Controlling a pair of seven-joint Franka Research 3 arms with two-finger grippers.
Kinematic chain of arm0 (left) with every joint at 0, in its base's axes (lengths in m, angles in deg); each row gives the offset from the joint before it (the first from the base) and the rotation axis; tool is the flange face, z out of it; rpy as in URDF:
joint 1: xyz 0 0 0.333 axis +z
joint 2: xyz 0 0 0 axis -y
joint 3: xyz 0 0 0.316 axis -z
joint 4: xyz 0.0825 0 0 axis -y
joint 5: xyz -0.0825 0 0.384 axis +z
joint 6: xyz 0 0 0 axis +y
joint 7: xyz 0.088 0 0 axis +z
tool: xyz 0 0 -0.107 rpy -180 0 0
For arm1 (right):
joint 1: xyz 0 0 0.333 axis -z
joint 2: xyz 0 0 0 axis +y
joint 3: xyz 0 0 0.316 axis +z
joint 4: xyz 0.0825 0 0 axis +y
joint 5: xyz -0.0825 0 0.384 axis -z
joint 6: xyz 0 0 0 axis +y
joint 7: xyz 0.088 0 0 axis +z
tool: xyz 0 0 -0.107 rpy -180 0 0
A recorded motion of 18 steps. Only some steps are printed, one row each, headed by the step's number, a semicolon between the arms.
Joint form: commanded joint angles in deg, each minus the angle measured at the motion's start. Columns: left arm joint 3, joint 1, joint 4, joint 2, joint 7, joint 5, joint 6; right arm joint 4, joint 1, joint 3, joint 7, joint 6, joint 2, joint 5.
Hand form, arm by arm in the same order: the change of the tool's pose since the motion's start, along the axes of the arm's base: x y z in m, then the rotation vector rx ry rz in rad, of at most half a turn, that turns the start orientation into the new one. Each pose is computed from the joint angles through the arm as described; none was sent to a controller.
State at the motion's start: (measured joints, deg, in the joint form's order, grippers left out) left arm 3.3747 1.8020 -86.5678 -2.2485 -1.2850 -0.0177 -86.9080; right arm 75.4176 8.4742 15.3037 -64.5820 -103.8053 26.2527 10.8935
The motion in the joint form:
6: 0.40 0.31 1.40 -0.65 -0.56 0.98 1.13; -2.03 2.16 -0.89 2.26 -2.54 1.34 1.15
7: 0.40 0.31 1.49 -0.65 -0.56 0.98 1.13; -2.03 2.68 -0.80 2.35 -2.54 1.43 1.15
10: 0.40 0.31 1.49 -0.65 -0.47 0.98 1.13; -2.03 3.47 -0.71 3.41 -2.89 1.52 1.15
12: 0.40 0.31 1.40 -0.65 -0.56 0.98 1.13; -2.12 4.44 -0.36 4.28 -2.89 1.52 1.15
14: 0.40 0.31 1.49 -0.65 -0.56 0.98 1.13; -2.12 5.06 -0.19 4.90 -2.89 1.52 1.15
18: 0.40 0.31 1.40 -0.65 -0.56 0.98 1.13; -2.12 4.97 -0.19 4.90 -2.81 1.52 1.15
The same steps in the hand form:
6: 0.0016 0.0013 0.0034 0.0159 0.0062 -0.0107; 0.0121 -0.0384 0.0045 -0.0193 -0.0537 -0.0092
7: 0.0016 0.0013 0.0041 0.0159 0.0046 -0.0107; 0.0123 -0.0440 0.0035 -0.0187 -0.0521 -0.0154
10: 0.0016 0.0013 0.0041 0.0159 0.0046 -0.0091; 0.0129 -0.0528 0.0031 -0.0192 -0.0553 -0.0089
12: 0.0016 0.0013 0.0034 0.0159 0.0062 -0.0107; 0.0126 -0.0616 0.0042 -0.0180 -0.0563 -0.0056
14: 0.0016 0.0013 0.0041 0.0159 0.0046 -0.0107; 0.0123 -0.0676 0.0044 -0.0179 -0.0558 -0.0031
18: 0.0016 0.0013 0.0034 0.0159 0.0062 -0.0107; 0.0122 -0.0665 0.0043 -0.0179 -0.0544 -0.0016

